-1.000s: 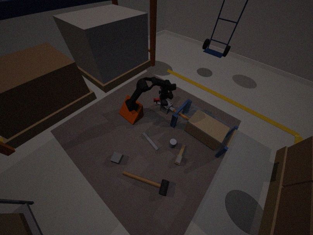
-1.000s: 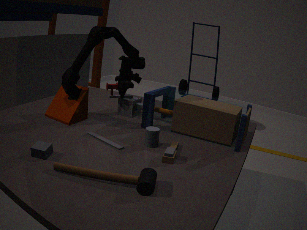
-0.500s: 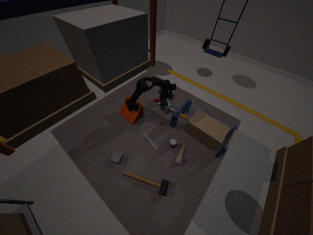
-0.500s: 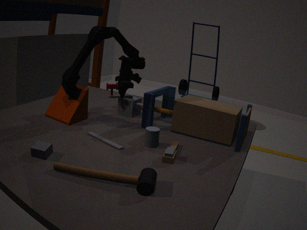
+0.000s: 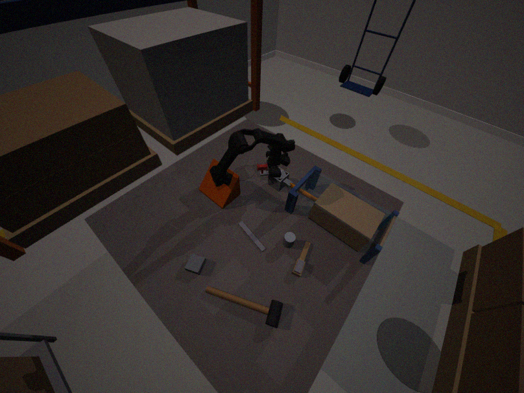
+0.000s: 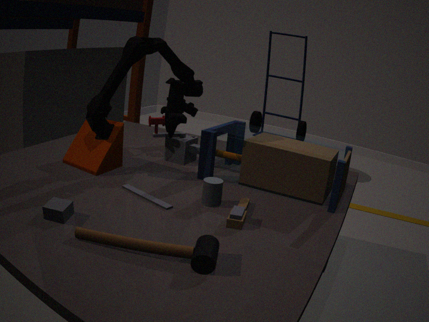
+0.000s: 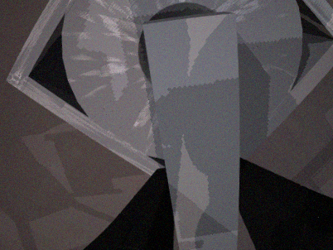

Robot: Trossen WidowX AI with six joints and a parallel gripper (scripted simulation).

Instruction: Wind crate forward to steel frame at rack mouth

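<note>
My gripper tip is 50 mm below the red knob, 40 mm to the left of it and 40 mm past it. From my gripper tip the other things lie so: flat grey bar: 350 mm to the right, 110 mm ahead, 90 mm below; then grey winch: 60 mm below, 20 mm to the left, 20 mm ahead; then small wooden tool: 380 mm ahead, 320 mm to the right, 70 mm below.
</note>
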